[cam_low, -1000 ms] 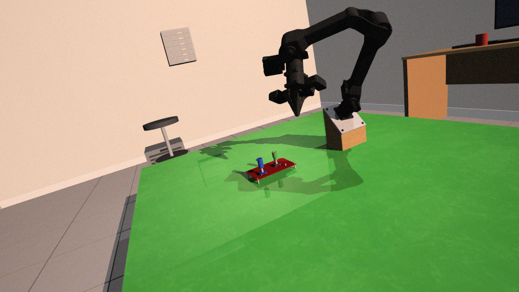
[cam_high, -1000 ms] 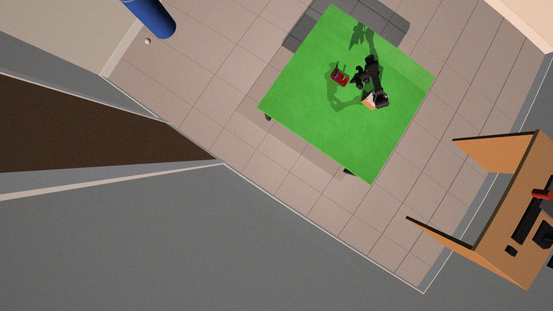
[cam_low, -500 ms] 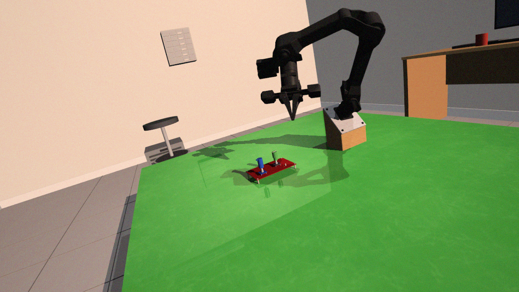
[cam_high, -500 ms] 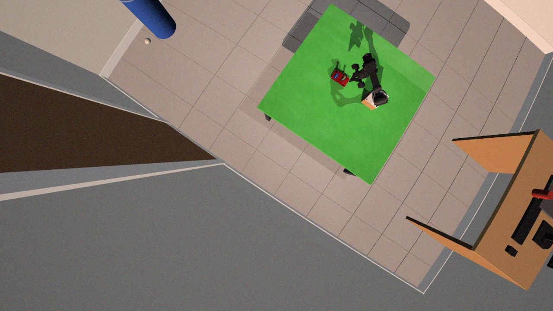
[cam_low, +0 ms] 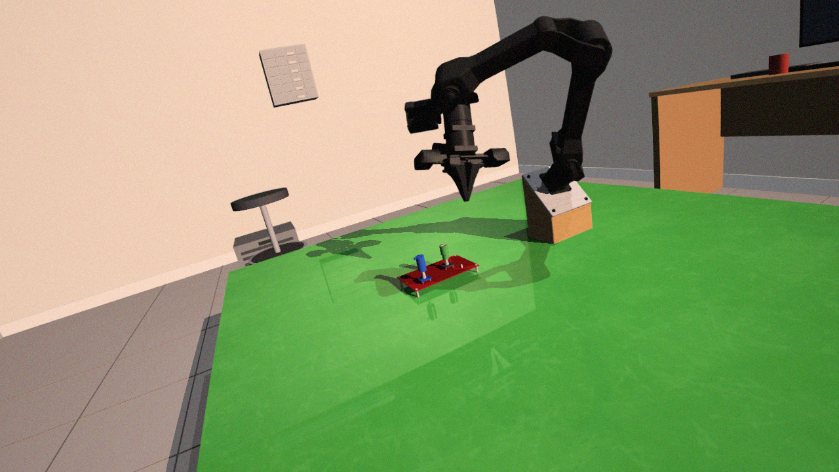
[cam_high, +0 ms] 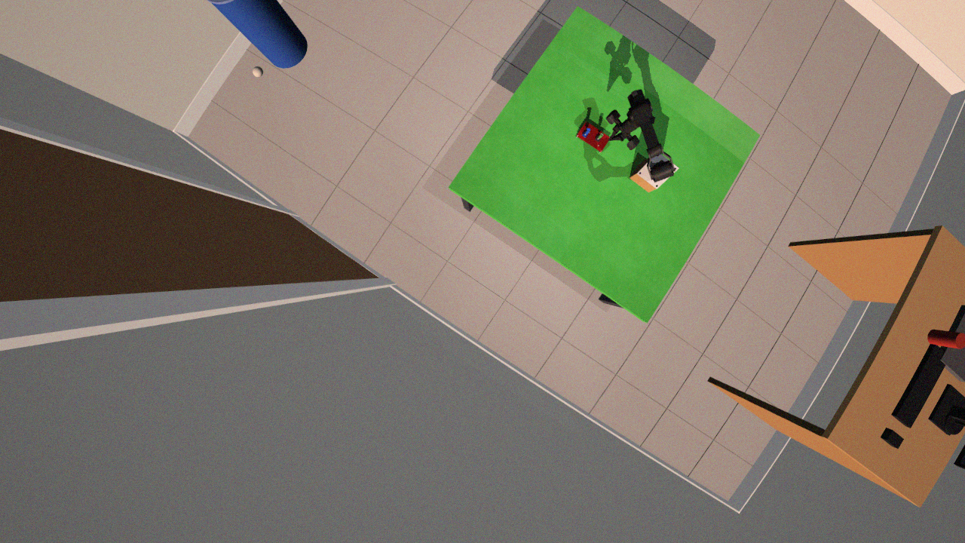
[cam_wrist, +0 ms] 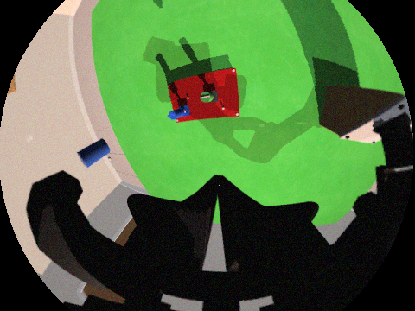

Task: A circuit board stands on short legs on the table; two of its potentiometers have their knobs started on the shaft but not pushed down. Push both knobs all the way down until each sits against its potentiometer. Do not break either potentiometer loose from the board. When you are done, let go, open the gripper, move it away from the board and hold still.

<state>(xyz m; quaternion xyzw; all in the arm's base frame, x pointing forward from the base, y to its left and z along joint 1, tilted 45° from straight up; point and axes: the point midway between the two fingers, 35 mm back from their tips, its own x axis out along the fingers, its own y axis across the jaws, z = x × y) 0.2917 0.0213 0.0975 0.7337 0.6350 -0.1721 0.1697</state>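
Right now the green knob is 11 cm below my gripper tip, 7 cm to the right of it and 4 cm ahead of it. Also, from my gripper tip: blue knob 11 cm below, 11 cm ahead, 4 cm to the right.
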